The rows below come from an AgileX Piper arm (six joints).
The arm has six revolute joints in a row. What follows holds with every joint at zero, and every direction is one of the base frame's.
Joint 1 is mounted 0.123 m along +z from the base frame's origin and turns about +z.
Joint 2 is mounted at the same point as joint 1 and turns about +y.
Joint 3 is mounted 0.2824 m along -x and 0.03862 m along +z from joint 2 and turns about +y.
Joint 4 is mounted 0.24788 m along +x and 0.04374 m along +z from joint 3 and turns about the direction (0.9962, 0, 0.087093).
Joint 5 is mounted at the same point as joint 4 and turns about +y.
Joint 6 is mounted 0.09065 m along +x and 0.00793 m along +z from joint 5 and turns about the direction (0.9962, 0, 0.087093).
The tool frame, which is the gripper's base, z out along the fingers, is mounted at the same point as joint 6; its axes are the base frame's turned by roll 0, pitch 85.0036 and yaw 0 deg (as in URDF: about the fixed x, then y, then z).
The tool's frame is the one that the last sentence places.
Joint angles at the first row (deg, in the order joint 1, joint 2, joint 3, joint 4, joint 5, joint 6):
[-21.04 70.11 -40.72 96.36 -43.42 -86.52]
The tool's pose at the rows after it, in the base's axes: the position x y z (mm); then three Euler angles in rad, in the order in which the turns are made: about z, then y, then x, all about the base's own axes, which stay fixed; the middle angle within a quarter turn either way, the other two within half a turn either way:
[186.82, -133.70, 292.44, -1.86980, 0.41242, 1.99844]
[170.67, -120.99, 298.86, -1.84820, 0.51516, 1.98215]
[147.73, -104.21, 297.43, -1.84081, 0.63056, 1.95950]
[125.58, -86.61, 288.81, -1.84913, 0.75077, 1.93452]
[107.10, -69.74, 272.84, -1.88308, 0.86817, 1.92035]
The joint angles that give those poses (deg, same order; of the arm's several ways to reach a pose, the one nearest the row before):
[-21.04 65.73 -39.74 100.15 -40.11 -90.26]
[-21.04 59.34 -36.69 100.51 -35.26 -91.74]
[-21.04 51.06 -31.53 100.59 -29.63 -93.74]
[-21.04 42.56 -25.72 100.59 -23.56 -96.31]
[-21.04 34.65 -19.55 100.59 -17.32 -99.44]

